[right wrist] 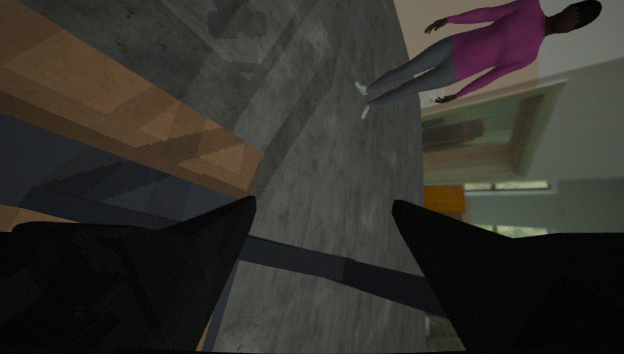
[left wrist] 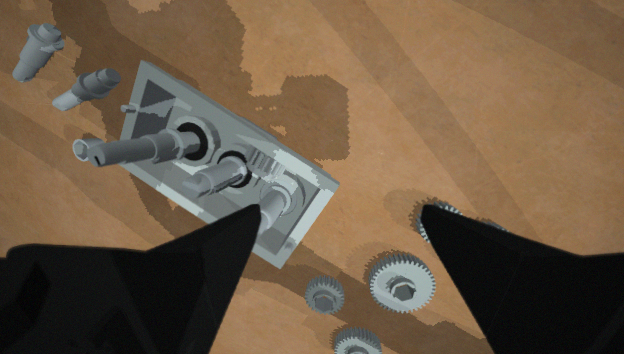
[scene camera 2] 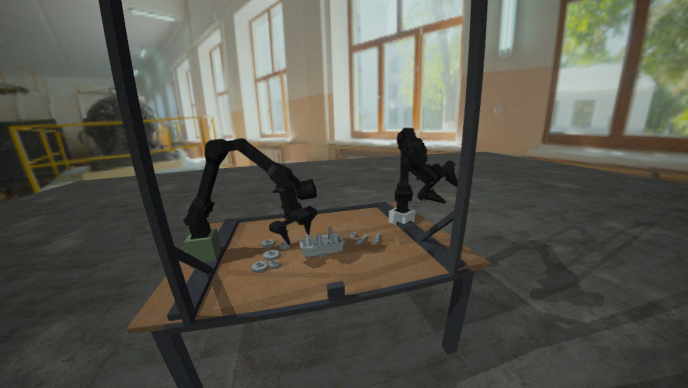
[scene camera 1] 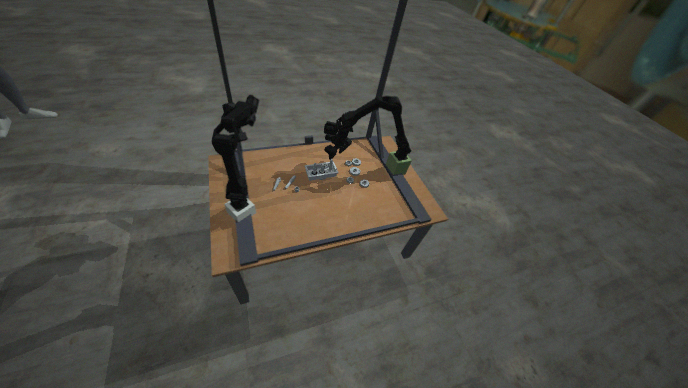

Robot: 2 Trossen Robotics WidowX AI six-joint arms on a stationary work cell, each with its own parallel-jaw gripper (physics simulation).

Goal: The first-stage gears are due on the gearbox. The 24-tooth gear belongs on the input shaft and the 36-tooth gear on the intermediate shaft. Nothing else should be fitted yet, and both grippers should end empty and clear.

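Frame: origin at the left arm's base, x down, y ahead, z right, level; metres.
Seen in the pictures: left gripper, fingertip midpoint: (left wrist: 340, 212) (scene camera 2: 299, 239) (scene camera 1: 334, 156); right gripper, fingertip midpoint: (right wrist: 325, 204) (scene camera 2: 453, 196); left arm's base, origin of the base link: (scene camera 2: 200, 234) (scene camera 1: 400, 156); right arm's base, origin of the base link: (scene camera 2: 402, 210) (scene camera 1: 239, 204).
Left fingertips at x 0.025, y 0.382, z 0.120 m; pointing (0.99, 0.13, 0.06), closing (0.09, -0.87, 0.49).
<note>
Pixels of each thing's top centre, then the offset from my left fingertips to it. "spot": a spot on its surface instead. Level surfaces: height alone.
- grey gearbox housing, middle of its top: (left wrist: 208, 173) (scene camera 2: 321, 238) (scene camera 1: 321, 167) dx +0.033, dy +0.093, dz -0.038 m
- right end, surface spot: (left wrist: 274, 206) spot: dx +0.032, dy +0.036, dz -0.034 m
- large gear, middle of its top: (left wrist: 404, 292) (scene camera 2: 270, 252) (scene camera 1: 355, 169) dx +0.074, dy -0.116, dz -0.069 m
- small gear, middle of its top: (left wrist: 323, 304) (scene camera 1: 350, 178) dx +0.074, dy -0.057, dz -0.129 m
- medium gear, middle of its top: (scene camera 2: 267, 241) (scene camera 1: 365, 182) dx +0.074, dy -0.131, dz -0.177 m
- table, its level: dx +0.093 m
The grey gearbox housing (scene camera 1: 321, 175) (scene camera 2: 322, 249) (left wrist: 312, 225) stands mid-table with three upright shafts: a long one (left wrist: 135, 148), a middle one (left wrist: 217, 176) and one at the right end (left wrist: 274, 206). Five loose gears lie beside it: a large gear (left wrist: 402, 287) (scene camera 1: 354, 171), a small gear (left wrist: 325, 296) (scene camera 1: 350, 180), a medium gear (left wrist: 357, 344) (scene camera 1: 364, 183), and two (scene camera 1: 348, 163) (scene camera 1: 356, 162) partly behind a finger in the left wrist view. Tooth counts cannot be told. My left gripper (left wrist: 340, 212) (scene camera 2: 297, 238) is open above the housing's gear-side end. My right gripper (right wrist: 325, 204) (scene camera 2: 449, 194) is open, raised away.
Two loose stepped shafts (left wrist: 37, 52) (left wrist: 90, 90) and a small hollow part (left wrist: 87, 149) (scene camera 1: 296, 189) lie by the housing's other end. Dark frame rails (scene camera 1: 412, 200) run along the table (scene camera 1: 320, 220). Uprights rise at the frame's sides.
</note>
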